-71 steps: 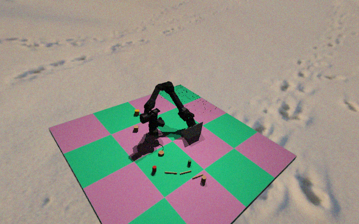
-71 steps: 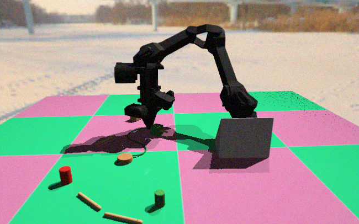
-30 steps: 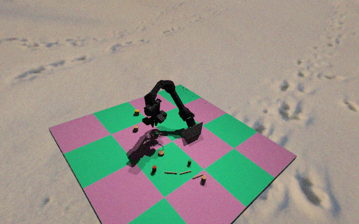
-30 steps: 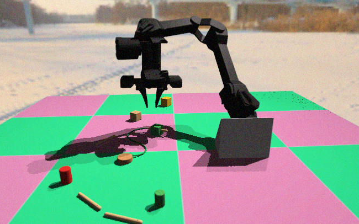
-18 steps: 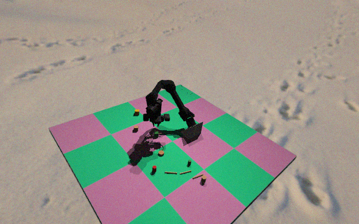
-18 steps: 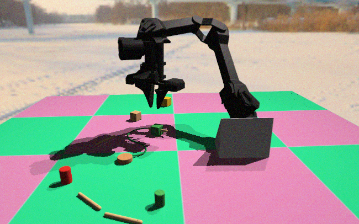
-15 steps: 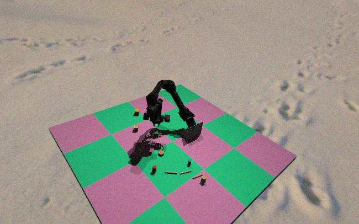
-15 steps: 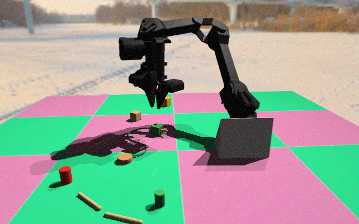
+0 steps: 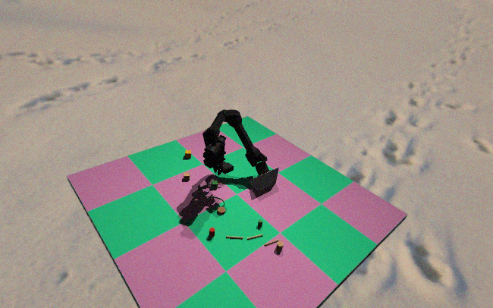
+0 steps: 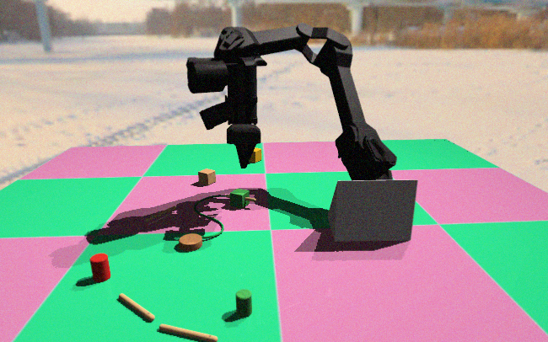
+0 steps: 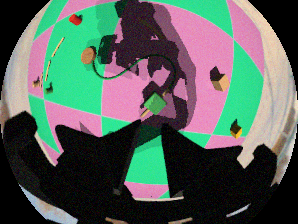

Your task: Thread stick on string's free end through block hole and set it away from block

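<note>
Right now the green block is 80 mm below my gripper tip, 10 mm to the right of it and 10 mm ahead of it. The rest, counted from my gripper tip: tan wooden block (160 mm to the right, 80 mm below, 80 mm ahead); then thin wooden stick (80 mm below, 20 mm to the right, 20 mm ahead); then round wooden button (160 mm to the left, 100 mm ahead, 80 mm below).
</note>
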